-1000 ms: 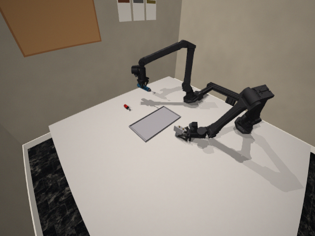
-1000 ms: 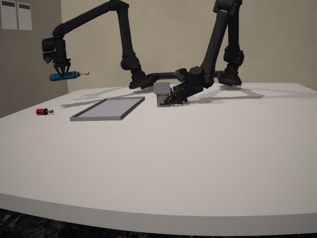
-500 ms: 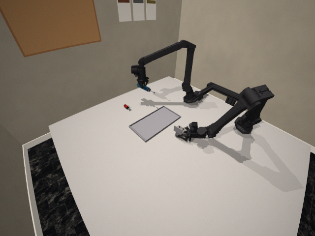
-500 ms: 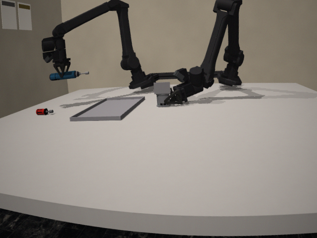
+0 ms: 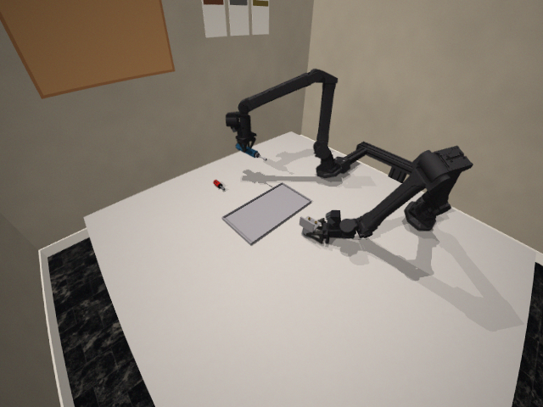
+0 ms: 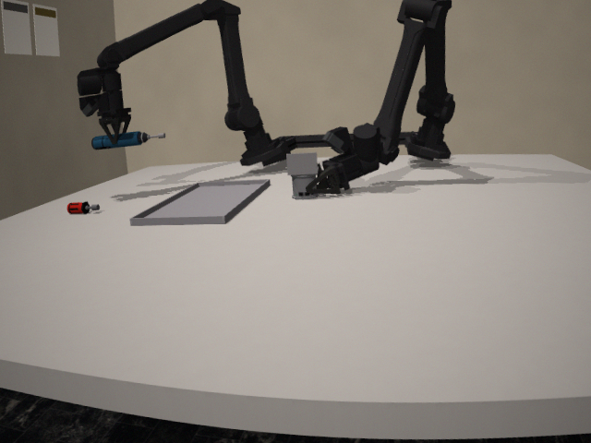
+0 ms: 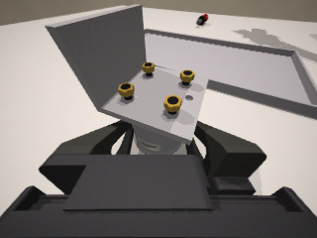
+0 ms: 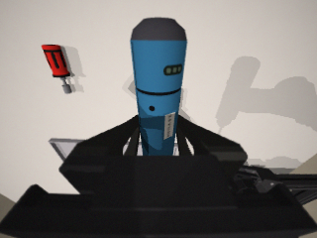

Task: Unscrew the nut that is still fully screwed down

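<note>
Right now my left hand is 1 cm below the joint module. Also, from my left hand: short red-handled tool (57 cm to the right, 9 cm ahead, 1 cm below); l-shaped bracket (5 cm above); grey tray (24 cm to the right, 3 cm ahead, 2 cm below).
</note>
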